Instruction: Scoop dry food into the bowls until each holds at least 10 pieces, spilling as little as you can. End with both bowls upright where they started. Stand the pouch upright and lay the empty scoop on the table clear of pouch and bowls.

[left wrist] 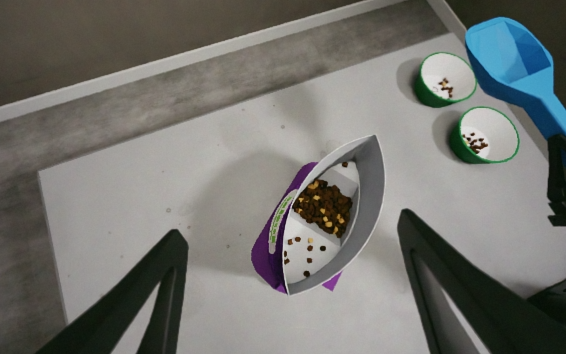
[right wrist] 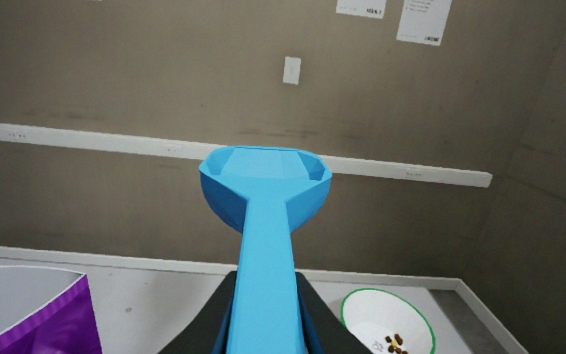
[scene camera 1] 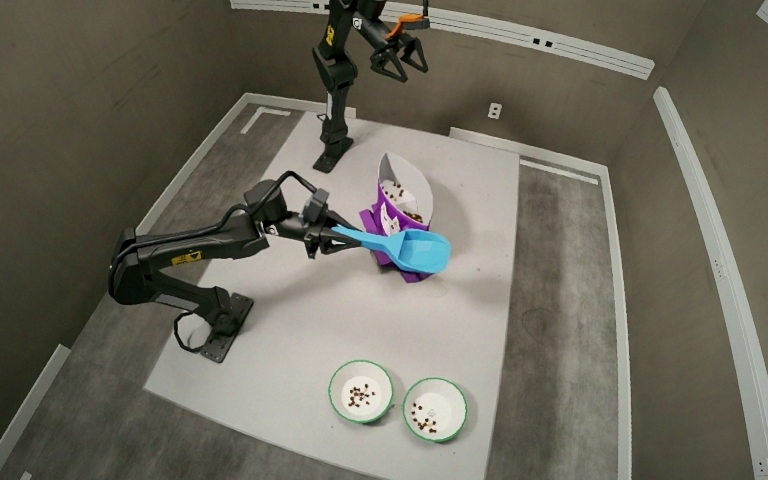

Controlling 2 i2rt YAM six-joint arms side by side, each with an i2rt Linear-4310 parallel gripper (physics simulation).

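Observation:
A blue scoop is level and shows no food in it. My right gripper is shut on its handle, holding it in the air; in scene camera 1 the scoop overlaps the pouch's lower part. The purple pouch stands upright and open, with brown and tan pieces inside. My left gripper is open and empty, high above the pouch. Two green-rimmed white bowls stand upright: the left bowl and the right bowl each hold several pieces.
The pale table carries both arm bases. The bowls stand near its front edge in scene camera 1, side by side with a narrow gap. The pouch is farther back. Walls surround the table beyond a strip of grey floor.

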